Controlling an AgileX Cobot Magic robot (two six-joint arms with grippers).
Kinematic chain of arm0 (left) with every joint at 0, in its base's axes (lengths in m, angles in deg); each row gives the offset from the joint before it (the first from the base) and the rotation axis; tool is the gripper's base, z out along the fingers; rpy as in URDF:
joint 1: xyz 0 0 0.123 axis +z
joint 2: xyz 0 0 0 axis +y
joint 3: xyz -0.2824 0 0.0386 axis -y
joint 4: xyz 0.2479 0 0.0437 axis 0.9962 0 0.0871
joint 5: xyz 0 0 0 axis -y
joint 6: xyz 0.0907 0 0.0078 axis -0.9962 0 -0.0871
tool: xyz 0 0 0 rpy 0 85 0
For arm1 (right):
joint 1: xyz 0 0 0.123 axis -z
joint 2: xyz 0 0 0 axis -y
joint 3: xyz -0.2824 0 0.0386 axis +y
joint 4: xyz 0.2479 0 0.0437 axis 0.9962 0 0.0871
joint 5: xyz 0 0 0 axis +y
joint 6: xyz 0.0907 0 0.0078 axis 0.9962 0 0.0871
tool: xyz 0 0 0 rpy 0 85 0
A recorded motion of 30 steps. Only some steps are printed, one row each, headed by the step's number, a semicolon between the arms.
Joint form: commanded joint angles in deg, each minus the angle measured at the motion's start. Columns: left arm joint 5, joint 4, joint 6, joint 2, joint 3, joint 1; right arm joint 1, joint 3, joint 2, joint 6, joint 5, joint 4.
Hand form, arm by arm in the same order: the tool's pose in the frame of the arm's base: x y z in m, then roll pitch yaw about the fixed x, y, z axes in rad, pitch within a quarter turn. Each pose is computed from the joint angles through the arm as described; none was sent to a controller.
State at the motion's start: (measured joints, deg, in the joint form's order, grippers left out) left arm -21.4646 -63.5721 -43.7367 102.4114 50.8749 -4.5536; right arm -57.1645 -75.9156 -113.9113 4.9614 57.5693 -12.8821
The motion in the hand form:
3: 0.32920 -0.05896 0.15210 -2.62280 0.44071 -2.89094; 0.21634 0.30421 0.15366 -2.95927 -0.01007 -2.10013
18: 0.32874 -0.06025 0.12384 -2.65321 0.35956 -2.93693; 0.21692 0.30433 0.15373 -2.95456 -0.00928 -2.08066
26: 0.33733 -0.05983 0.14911 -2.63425 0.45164 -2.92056; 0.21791 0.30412 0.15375 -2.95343 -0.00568 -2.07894
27: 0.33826 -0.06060 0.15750 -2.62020 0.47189 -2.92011; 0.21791 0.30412 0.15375 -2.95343 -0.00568 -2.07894
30: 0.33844 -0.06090 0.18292 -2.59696 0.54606 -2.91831; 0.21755 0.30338 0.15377 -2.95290 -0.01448 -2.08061
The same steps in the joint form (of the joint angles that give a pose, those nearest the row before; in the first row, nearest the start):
3: -1.25 -0.62 -0.23 -0.07 -0.10 -0.15; 0.04 0.05 -0.61 -0.69 -0.49 0.39
18: -2.34 -0.22 -1.48 4.71 -0.21 -0.15; 0.04 0.05 -0.61 -1.58 -0.72 0.04
26: -1.48 -0.22 -1.48 1.70 1.75 -0.15; 0.18 0.05 -0.61 -1.72 -0.96 -0.06
27: -2.02 -0.22 -1.48 0.64 2.24 -0.15; 0.18 0.05 -0.61 -1.72 -0.96 -0.06
30: -2.34 0.27 -1.48 -2.97 3.18 -0.15; 0.18 0.05 -0.61 -1.72 -0.45 -0.06

